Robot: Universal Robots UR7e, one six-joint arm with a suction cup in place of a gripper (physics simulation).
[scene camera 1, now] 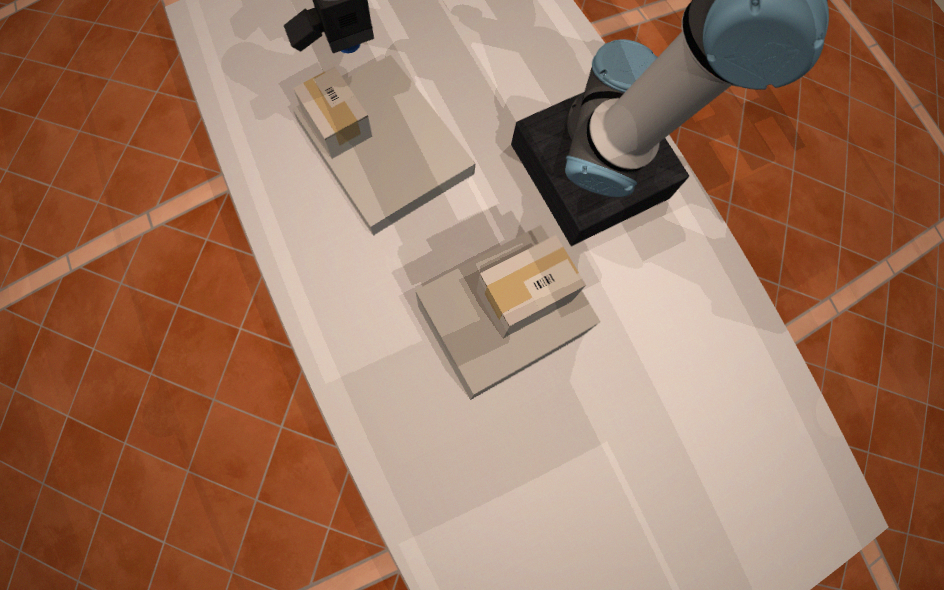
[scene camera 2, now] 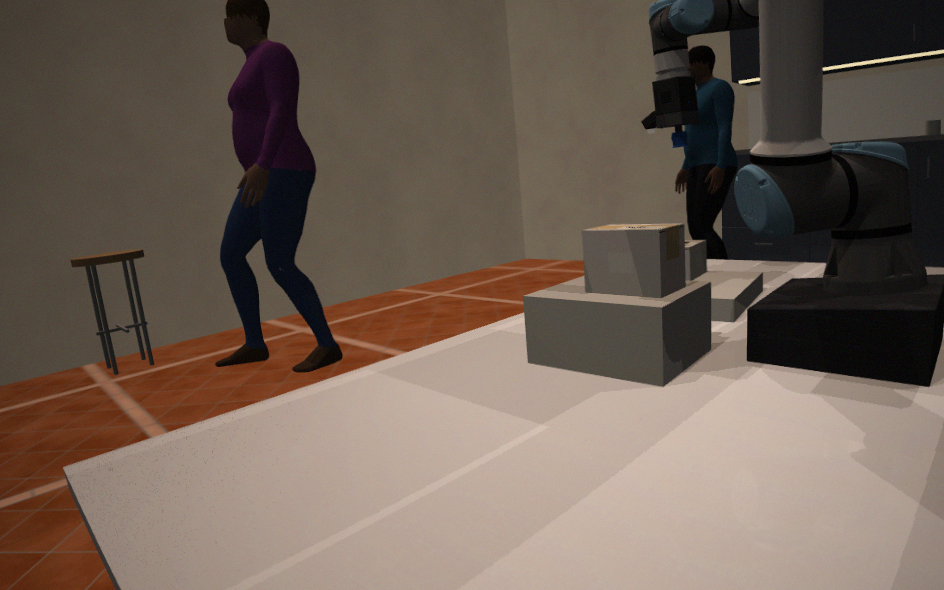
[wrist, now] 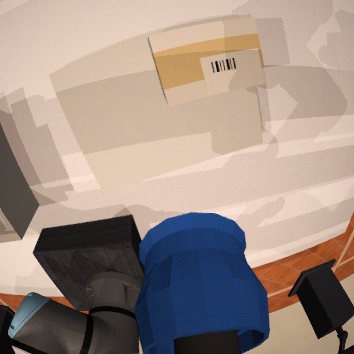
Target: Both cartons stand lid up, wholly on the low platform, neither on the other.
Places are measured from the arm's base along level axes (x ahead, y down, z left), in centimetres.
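Where they show: hand at its tool point: (scene camera 2: 680, 146) (wrist: 193, 254); arm's base at its link origin: (scene camera 2: 873, 285) (wrist: 115, 290).
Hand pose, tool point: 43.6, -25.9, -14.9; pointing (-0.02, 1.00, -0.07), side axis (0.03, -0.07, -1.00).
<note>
Things, the pixels of their top centre, and the offset from my tool point, as dx, dy, dz.
- low platform at its top centre: (wrist: 163, 105) (scene camera 1: 380, 134) (scene camera 2: 696, 282) -2.5, +31.4, -1.2
- taller block at its top centre: (scene camera 1: 509, 306) (scene camera 2: 617, 288) -11.4, +24.2, +41.8
A carton (scene camera 1: 331, 104) (scene camera 2: 696, 258) (wrist: 207, 82) stands lid up near the far left edge of the low platform (scene camera 1: 410, 166) (scene camera 2: 748, 288) (wrist: 105, 120); its lid shows a tape band and a barcode label. The other carton (scene camera 1: 532, 285) (scene camera 2: 630, 260) stands lid up on the taller block (scene camera 1: 449, 323) (scene camera 2: 595, 333) (wrist: 15, 190), apart from the first. My gripper (scene camera 1: 349, 48) (scene camera 2: 679, 139) (wrist: 194, 230), a blue suction cup, is open with nothing on it. It hangs in the air above the table, near the far end of the low platform. In the scene camera 2 view the first carton is partly hidden.
The black base block (scene camera 1: 577, 208) (scene camera 2: 835, 333) (wrist: 85, 245) of the arm stands right of the two supports. A person in purple (scene camera 2: 271, 104) and a stool (scene camera 2: 107, 258) are left of the table. A person in teal (scene camera 2: 713, 118) is behind it.
</note>
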